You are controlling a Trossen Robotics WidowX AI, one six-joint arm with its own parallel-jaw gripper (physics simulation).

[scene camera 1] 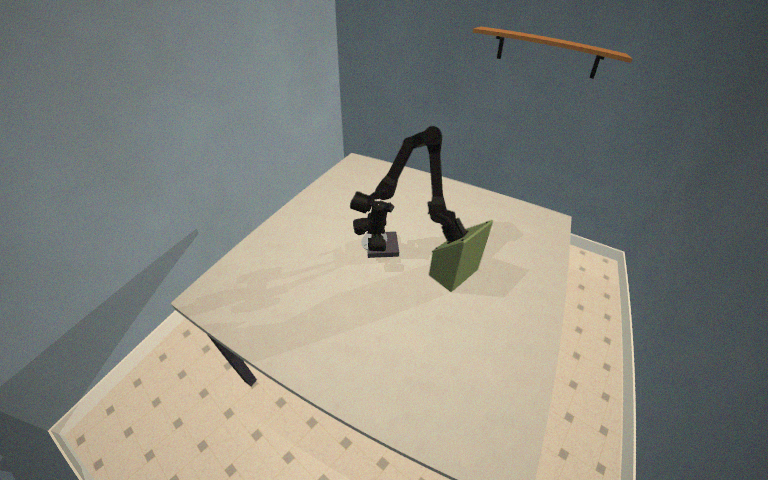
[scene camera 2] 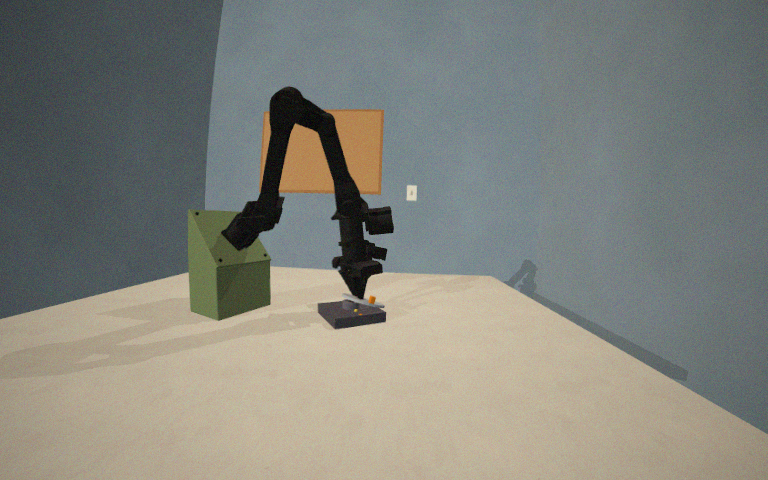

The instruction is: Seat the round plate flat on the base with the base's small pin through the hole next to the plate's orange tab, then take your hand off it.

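Frame: origin at the arm's base, x left, y back, z up, level; metres.
Where they show: gripper, between the fingertips: point(scene camera 2: 358, 298); arm's base, origin of its link: point(scene camera 1: 458, 237) point(scene camera 2: 237, 237).
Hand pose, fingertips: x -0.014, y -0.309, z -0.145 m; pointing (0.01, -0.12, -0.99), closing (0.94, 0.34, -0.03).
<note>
Each offset is from my fingertips to the top centre of the thing. "spot": to the spot under its first point. Level surfaces: height alone.
The dark square base {dx -0.047, dy +0.021, dz +0.005 m} point(scene camera 1: 391, 252) point(scene camera 2: 360, 321) lies on the table. In the scene camera 2 view it carries a grey round boss {dx -0.047, dy +0.021, dz +0.005 m} point(scene camera 2: 348, 305) and small yellow and orange marks. The light grey round plate {dx -0.034, dy -0.012, dz +0.026 m} point(scene camera 1: 365, 242) point(scene camera 2: 373, 305) is tilted above the base, its side with the orange tab {spot: dx -0.083, dy -0.027, dz +0.019 m} point(scene camera 2: 372, 299) lower, toward the right in the scene camera 2 view. My gripper point(scene camera 1: 377, 246) point(scene camera 2: 360, 296) points down over the base, shut on the plate. The gripper hides much of the plate in the scene camera 1 view. The small pin and the hole cannot be made out.
A green slanted block point(scene camera 1: 459, 261) point(scene camera 2: 243, 291) carries the arm's foot and stands on the table {dz -0.035 m} point(scene camera 1: 430, 350) point(scene camera 2: 396, 396) beside the base. An orange wall shelf point(scene camera 1: 552, 41), an orange board point(scene camera 2: 356, 152) and a white switch point(scene camera 2: 411, 193) are on the walls.
</note>
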